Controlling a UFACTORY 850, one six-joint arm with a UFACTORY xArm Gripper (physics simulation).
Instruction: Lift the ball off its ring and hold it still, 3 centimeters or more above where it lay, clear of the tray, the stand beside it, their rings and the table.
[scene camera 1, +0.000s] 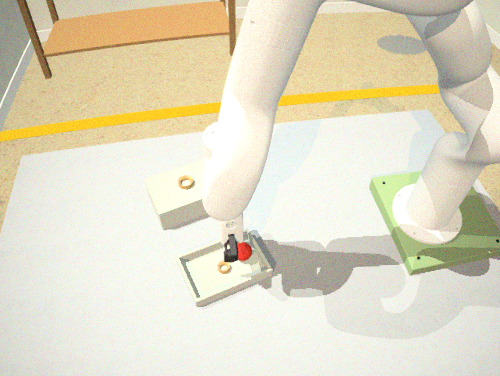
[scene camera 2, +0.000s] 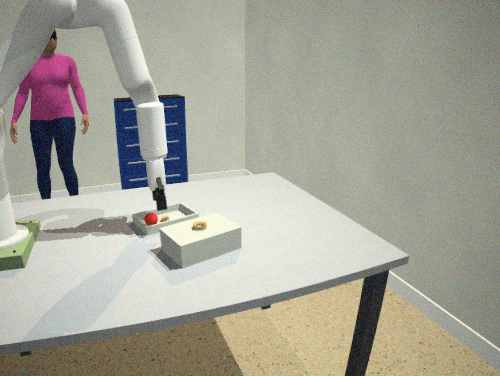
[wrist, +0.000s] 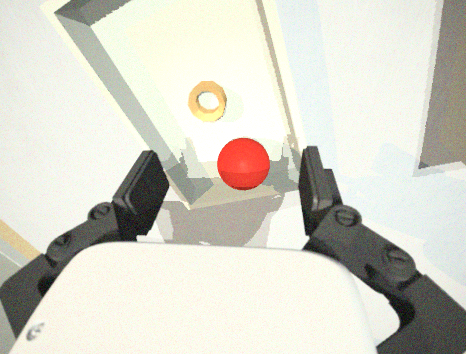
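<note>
The red ball (scene camera 1: 244, 251) (scene camera 2: 151, 219) (wrist: 243, 164) is inside the pale tray (scene camera 1: 235, 288) (scene camera 2: 172, 224) (wrist: 129, 95), near one short end. It is apart from the orange ring (scene camera 1: 218, 268) (scene camera 2: 165, 219) (wrist: 194, 102) on the tray floor. My gripper (scene camera 1: 231, 257) (scene camera 2: 161, 207) (wrist: 228, 166) is open and points down over the tray. In the wrist view the ball appears between the two spread fingers, nearer the right one and beyond the tips; neither finger holds it. Its exact contact with the tray is hard to tell.
A pale block-shaped stand (scene camera 1: 165, 200) (scene camera 2: 210, 245) is beside the tray, with a second orange ring (scene camera 1: 185, 187) (scene camera 2: 200, 229) on top. The tray's raised walls surround the ball's area. The green base plate (scene camera 1: 400, 240) (scene camera 2: 15, 257) of the arm is farther off.
</note>
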